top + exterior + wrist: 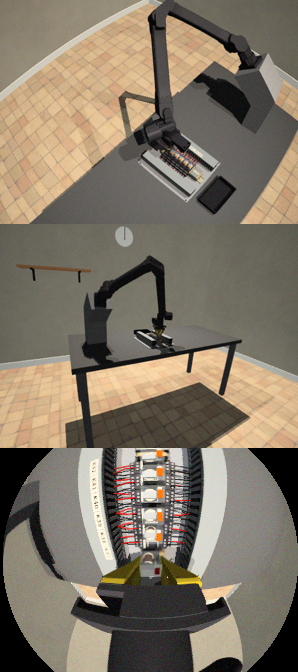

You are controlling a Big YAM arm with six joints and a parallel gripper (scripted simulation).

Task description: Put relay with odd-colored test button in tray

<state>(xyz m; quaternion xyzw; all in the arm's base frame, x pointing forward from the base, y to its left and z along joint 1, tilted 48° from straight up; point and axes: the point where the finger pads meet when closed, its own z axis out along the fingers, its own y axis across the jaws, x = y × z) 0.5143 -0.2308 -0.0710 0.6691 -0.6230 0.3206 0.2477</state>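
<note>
Right now my hand is 34 cm to the right of the black tray, 6 cm above it and 1 cm short of it. From my hand the other things lie so: relay (right at my hand).
</note>
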